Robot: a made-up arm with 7 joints.
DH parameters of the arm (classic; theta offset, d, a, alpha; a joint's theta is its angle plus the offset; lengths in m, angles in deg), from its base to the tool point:
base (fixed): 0 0.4 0.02 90
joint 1: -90 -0.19 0.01 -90
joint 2: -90 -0.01 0.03 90
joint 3: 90 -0.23 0.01 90
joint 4: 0 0.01 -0.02 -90
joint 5: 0 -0.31 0 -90
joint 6: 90 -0.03 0.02 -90
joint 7: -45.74 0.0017 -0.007 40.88
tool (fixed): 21.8 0.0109 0 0
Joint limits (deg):
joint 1: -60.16..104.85
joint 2: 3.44..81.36
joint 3: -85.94..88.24
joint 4: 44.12..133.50
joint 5: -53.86..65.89
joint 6: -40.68..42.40
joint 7: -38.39..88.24
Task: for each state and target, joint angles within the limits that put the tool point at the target. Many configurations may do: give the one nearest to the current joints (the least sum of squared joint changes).
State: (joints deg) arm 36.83 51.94 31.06 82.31 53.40 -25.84 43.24
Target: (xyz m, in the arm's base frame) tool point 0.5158 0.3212 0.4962
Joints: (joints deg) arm 72.72 20.45 6.58 47.65 49.41 -24.86 46.05
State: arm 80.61 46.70 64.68 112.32 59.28 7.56 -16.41
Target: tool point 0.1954 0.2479 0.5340
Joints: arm 33.81 36.11 30.15 132.14 58.59 11.01 -16.75
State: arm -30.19 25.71 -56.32 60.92 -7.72 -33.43 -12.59
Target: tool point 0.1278 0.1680 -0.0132
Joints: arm -20.59 43.64 -33.53 94.38 -4.43 -34.52 -11.39
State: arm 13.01 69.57 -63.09 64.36 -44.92 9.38 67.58
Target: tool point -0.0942 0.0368 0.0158
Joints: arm -16.08 39.50 -85.94 102.06 -42.50 7.81 67.24
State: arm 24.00 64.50 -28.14 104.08 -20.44 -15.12 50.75
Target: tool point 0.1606 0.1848 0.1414
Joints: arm -9.05 81.36 -38.84 133.50 -14.85 -16.99 48.87
